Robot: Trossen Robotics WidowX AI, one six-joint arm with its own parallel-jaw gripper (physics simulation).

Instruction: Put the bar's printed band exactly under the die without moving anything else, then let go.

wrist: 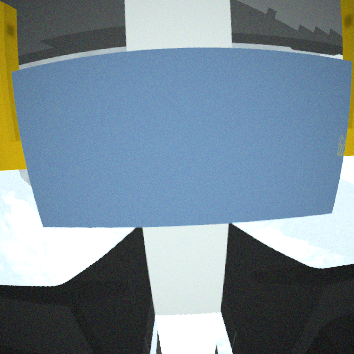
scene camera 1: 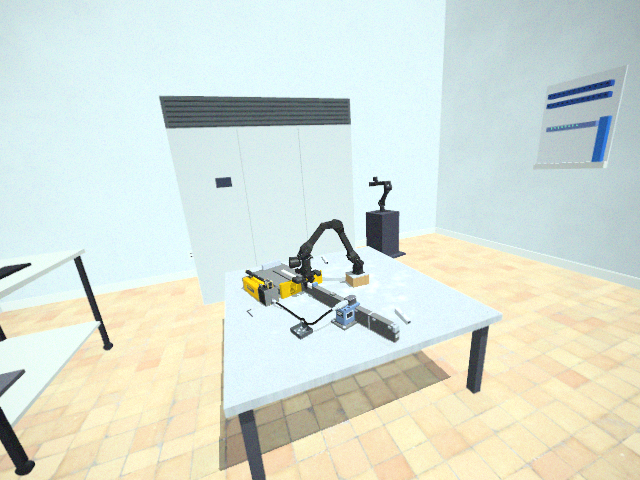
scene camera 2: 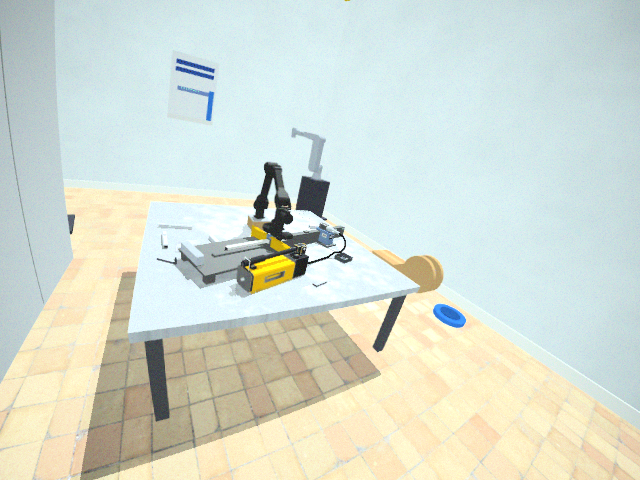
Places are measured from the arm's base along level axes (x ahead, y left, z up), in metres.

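Pixels of known places: gripper, between the fingertips: (scene camera 1: 307, 288); arm's base, origin of its link: (scene camera 1: 358, 272) (scene camera 2: 259, 216).
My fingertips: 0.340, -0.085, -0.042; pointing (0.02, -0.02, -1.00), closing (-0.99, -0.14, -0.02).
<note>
Ahead of a thing's pixels: the offset from my fingertips to its middle, as dx, dy, dz. "*": to the spot under its first point. Level surfaces: height alone.
In the wrist view my gripper (wrist: 180, 219) has its two dark fingers shut on the pale bar (wrist: 186, 274), which runs straight ahead between them. The bar passes under a wide blue die block @[* +0.007, -0.047, +0.067] (wrist: 182, 137) flanked by the yellow press body @[* +0.025, -0.049, +0.067] (wrist: 10, 105). I cannot see any printed band on the bar; the die hides that stretch. In the scene views the gripper (scene camera 1: 304, 275) (scene camera 2: 277, 234) is low at the yellow press (scene camera 1: 263, 288) (scene camera 2: 270, 273), on the side facing the arm's base. The far end of the bar (scene camera 2: 239, 246) lies on the grey bed behind the press.
A long dark rail (scene camera 1: 375, 323) runs from the press toward the table's right. On it sits a small blue unit @[* +0.015, +0.428, +0.037] (scene camera 1: 346, 314), cabled to a flat grey box @[* +0.211, +0.334, -0.022] (scene camera 1: 302, 330). The arm's wooden base block (scene camera 1: 357, 279) and a loose rod @[-0.249, +0.538, -0.016] (scene camera 1: 402, 316) lie nearby on the white table @[dz -0.026] (scene camera 1: 309, 376).
</note>
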